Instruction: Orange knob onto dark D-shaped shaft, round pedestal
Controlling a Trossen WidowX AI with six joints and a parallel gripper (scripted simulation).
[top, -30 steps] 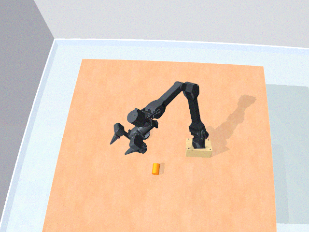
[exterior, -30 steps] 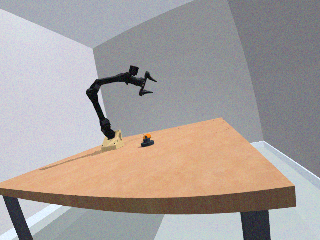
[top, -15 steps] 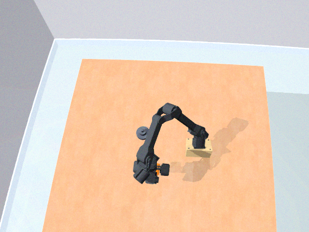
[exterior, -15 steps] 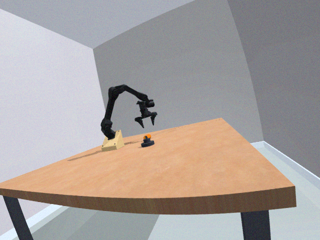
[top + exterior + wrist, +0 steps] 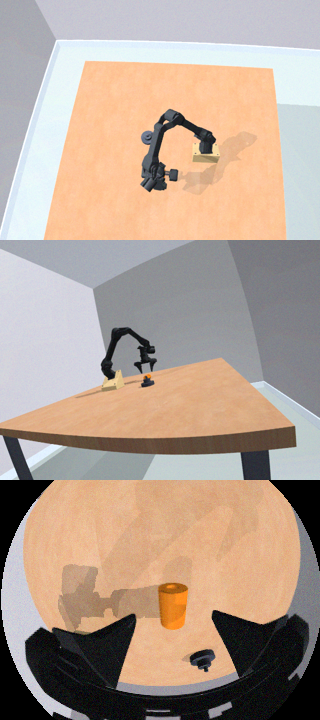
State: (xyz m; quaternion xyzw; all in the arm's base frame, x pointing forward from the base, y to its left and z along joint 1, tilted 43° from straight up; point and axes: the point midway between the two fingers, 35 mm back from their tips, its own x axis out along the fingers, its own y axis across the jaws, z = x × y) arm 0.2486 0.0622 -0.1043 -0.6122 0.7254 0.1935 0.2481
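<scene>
The orange knob is 4 cm below my gripper tip and 1 cm to the right of it. Round my gripper tip: dark round pedestal (24 cm to the right, 7 cm ahead, 3 cm below).
</scene>
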